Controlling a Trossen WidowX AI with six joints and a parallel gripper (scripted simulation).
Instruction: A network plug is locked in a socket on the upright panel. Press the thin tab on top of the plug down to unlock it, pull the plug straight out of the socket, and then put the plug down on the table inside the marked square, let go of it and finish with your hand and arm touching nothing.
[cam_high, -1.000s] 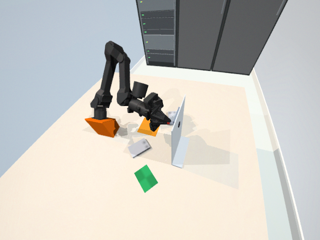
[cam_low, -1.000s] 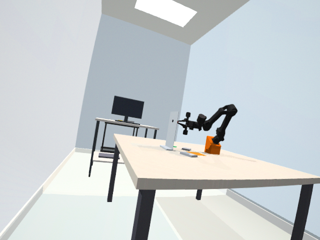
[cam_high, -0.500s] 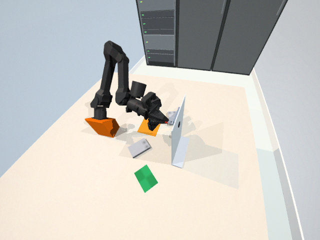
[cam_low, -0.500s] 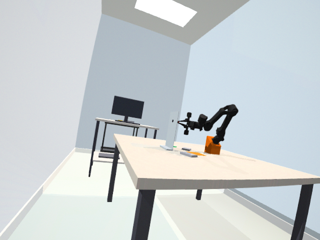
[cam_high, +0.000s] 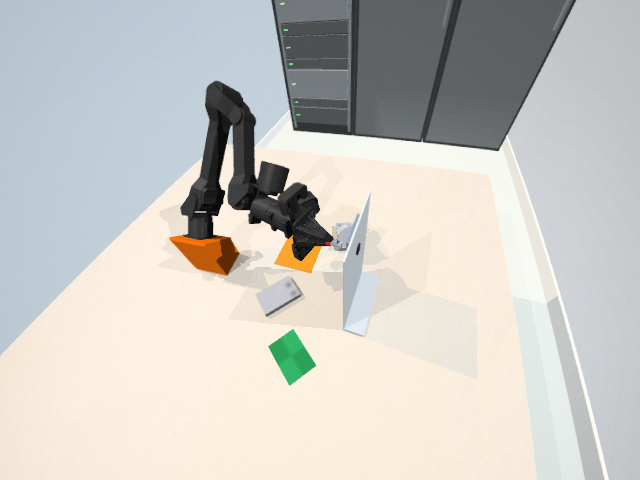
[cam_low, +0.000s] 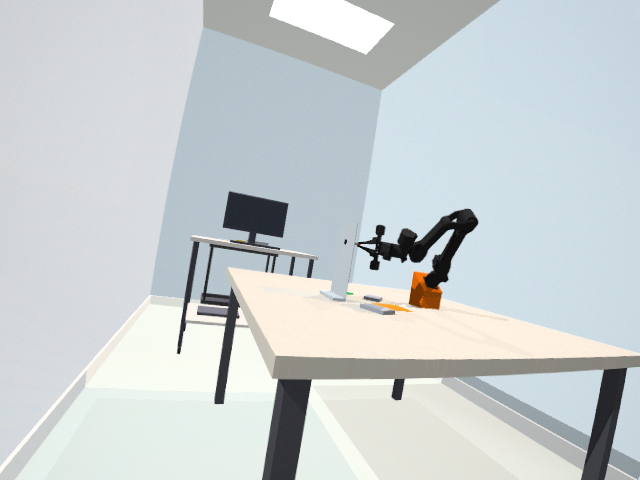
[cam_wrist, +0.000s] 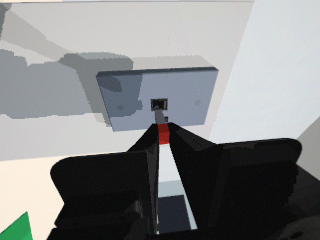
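Right now the orange marked square is 230 mm below my gripper tip, 150 mm behind it and 100 mm to the left of it. Round my gripper tip: network plug right at my gripper tip; upright panel 90 mm below, 60 mm ahead; green square 230 mm below, 180 mm to the right, 50 mm behind.
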